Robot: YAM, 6 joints.
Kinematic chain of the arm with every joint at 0, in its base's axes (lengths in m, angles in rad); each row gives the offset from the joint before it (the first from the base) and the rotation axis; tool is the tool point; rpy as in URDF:
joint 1: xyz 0 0 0.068 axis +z
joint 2: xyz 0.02 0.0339 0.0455 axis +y
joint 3: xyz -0.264 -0.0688 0 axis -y
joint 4: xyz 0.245 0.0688 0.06 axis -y
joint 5: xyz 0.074 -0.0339 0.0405 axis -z
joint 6: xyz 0.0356 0 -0.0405 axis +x
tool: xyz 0 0 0 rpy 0 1.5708 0
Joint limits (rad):
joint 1: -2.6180..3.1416
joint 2: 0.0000..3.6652
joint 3: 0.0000..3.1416
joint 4: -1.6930..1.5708
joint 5: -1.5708..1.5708
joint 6: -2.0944..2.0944
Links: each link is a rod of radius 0.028 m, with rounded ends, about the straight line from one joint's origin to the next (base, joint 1, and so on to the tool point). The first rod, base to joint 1, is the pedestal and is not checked.
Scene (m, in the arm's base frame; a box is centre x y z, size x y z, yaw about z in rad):
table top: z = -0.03
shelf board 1: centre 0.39 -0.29 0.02 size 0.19 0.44 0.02 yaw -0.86
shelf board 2: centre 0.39 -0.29 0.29 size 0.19 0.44 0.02 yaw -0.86
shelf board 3: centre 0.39 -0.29 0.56 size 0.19 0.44 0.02 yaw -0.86
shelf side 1: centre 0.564 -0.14 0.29 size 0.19 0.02 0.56 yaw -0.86
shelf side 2: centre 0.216 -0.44 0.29 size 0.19 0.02 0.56 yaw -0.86
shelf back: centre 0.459 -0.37 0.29 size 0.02 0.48 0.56 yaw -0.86
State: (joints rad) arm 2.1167 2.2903 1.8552 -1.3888 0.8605 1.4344
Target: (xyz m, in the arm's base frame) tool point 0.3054 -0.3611 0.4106
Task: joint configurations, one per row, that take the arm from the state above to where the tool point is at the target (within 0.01 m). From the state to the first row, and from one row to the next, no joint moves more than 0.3 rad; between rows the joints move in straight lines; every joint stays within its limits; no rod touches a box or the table.
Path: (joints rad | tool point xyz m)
1: 1.8282 2.2080 1.8438 -1.3949 0.8615 1.4344 | -0.0780 0.4026 0.1990
2: 1.5398 2.1258 1.8324 -1.4009 0.8626 1.4344 | 0.0394 0.3980 0.2280
3: 1.2513 2.0435 1.8210 -1.4070 0.8636 1.4344 | 0.1472 0.3586 0.2560
4: 0.9628 1.9612 1.8096 -1.4131 0.8646 1.4344 | 0.2349 0.2901 0.2828
5: 0.6744 1.8789 1.7982 -1.4192 0.8657 1.4344 | 0.2950 0.2011 0.3083
6: 0.3859 1.7967 1.7868 -1.4252 0.8667 1.4344 | 0.3232 0.1020 0.3322
7: 0.0975 1.7144 1.7754 -1.4313 0.8678 1.4344 | 0.3191 0.0039 0.3545
8: -0.1910 1.6321 1.7640 -1.4374 0.8688 1.4344 | 0.2860 -0.0830 0.3751
9: -0.4795 1.5499 1.7526 -1.4435 0.8698 1.4344 | 0.2304 -0.1505 0.3938
10: -0.7679 1.4676 1.7412 -1.4495 0.8709 1.4344 | 0.1608 -0.1931 0.4106
11: -0.7815 1.7103 1.9952 -1.2459 0.8888 1.4344 | 0.2149 -0.2522 0.4223
12: -0.7951 1.9530 2.2492 -1.0424 0.9068 1.4344 | 0.2641 -0.3093 0.4222
13: -0.8086 2.1957 2.5032 -0.8388 0.9248 1.4344 | 0.3054 -0.3611 0.4106

